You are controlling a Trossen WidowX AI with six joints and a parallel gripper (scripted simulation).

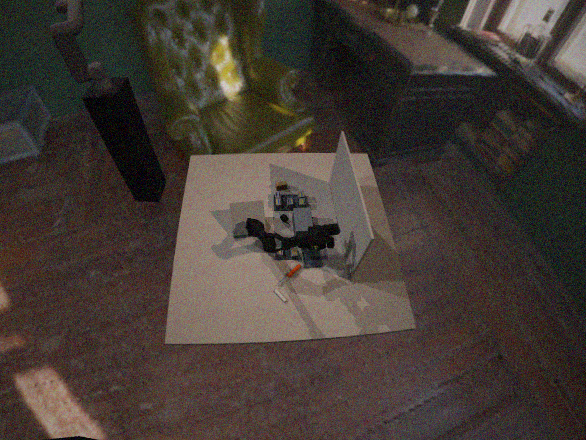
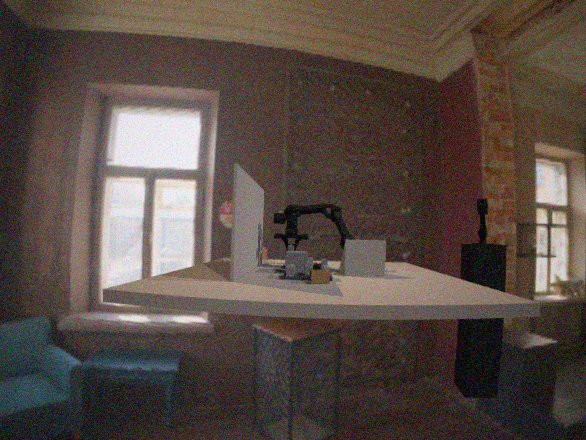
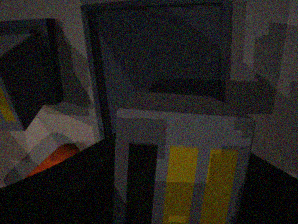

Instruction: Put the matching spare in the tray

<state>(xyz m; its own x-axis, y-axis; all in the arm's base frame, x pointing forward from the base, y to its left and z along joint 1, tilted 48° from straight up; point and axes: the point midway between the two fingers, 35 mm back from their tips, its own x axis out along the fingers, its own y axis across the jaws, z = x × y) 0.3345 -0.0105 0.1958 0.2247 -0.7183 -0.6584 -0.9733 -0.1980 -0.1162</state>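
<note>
Right now my gripper tip is 10 mm past the square tray and 80 mm above it. The rest, counted from my gripper tip: upright panel (160 mm ahead, 220 mm to the left, 140 mm above); then dark rack (140 mm behind, 370 mm to the left, 80 mm below); then grey spare block (30 mm above).
</note>
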